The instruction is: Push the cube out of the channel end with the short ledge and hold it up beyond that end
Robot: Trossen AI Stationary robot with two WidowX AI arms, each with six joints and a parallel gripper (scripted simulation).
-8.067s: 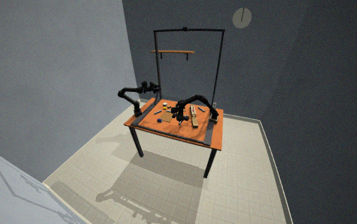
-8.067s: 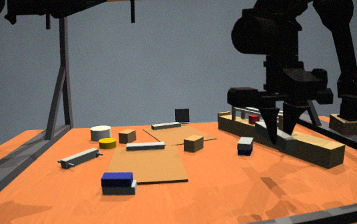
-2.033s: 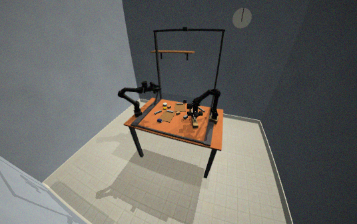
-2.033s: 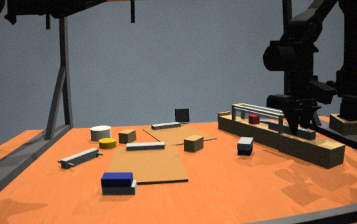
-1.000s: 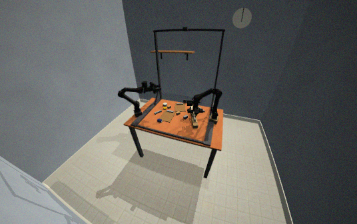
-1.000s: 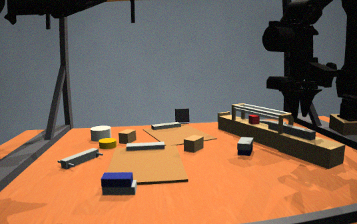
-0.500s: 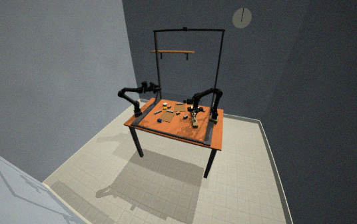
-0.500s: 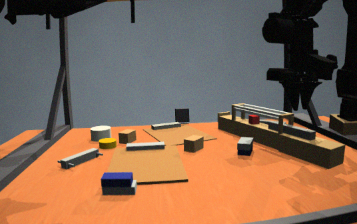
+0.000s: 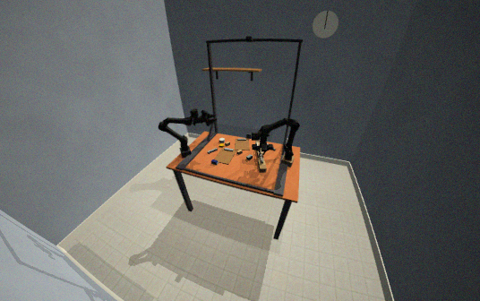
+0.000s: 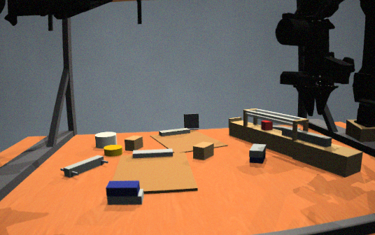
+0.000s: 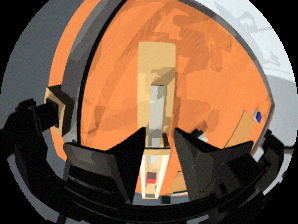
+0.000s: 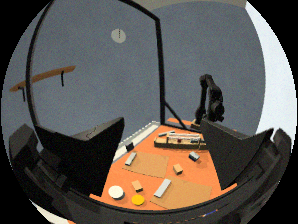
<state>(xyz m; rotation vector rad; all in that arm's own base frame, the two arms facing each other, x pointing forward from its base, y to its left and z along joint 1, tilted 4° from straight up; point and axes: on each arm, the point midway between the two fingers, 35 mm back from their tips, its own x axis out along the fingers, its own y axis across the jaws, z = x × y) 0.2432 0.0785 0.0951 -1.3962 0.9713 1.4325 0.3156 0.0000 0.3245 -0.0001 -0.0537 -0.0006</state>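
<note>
My left gripper is now 150 mm past the tan channel, 90 mm above it and 20 mm to the left of it. Round my left hand: yellow disc 450 mm to the right, 250 mm behind, 140 mm below; then pegged bar 520 mm to the right, 140 mm below, 140 mm behind.
</note>
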